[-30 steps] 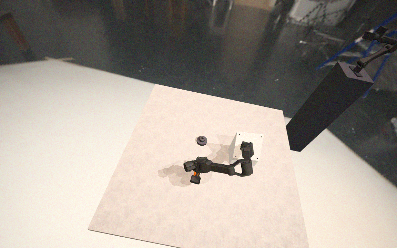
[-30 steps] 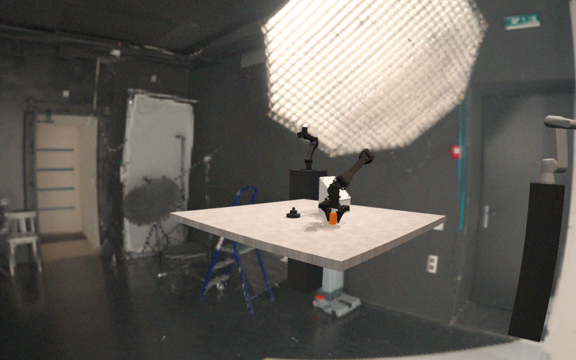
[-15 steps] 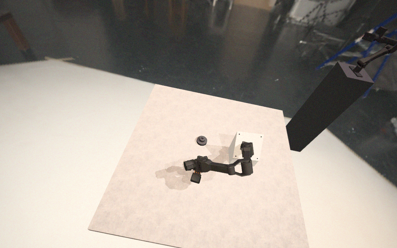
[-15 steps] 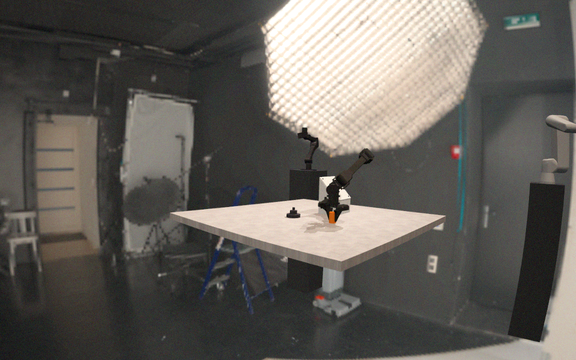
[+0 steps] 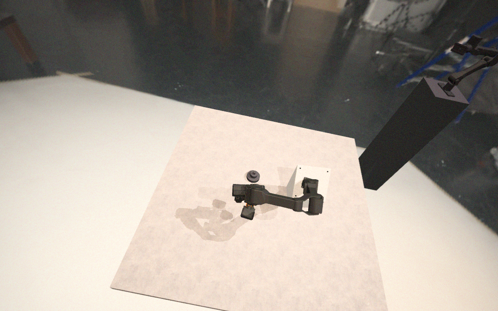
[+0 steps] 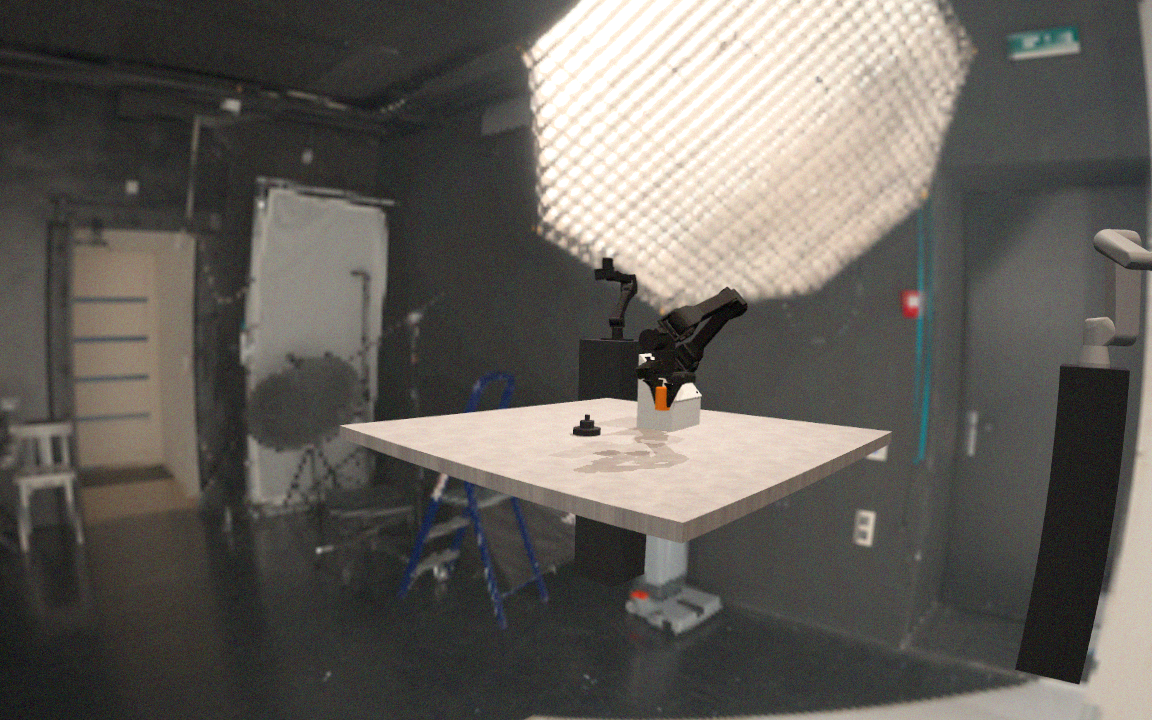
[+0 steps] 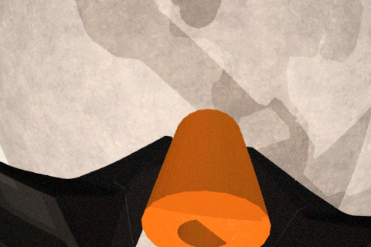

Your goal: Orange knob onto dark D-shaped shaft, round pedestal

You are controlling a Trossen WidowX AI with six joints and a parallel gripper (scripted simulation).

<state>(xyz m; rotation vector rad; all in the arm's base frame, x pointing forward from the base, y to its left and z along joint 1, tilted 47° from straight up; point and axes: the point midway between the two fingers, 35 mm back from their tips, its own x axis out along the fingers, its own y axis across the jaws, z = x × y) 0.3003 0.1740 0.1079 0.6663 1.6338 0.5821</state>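
My gripper tip is 28 cm to the left of the dark round pedestal and 8 cm above it. Round my gripper tip: orange knob (2 cm above).
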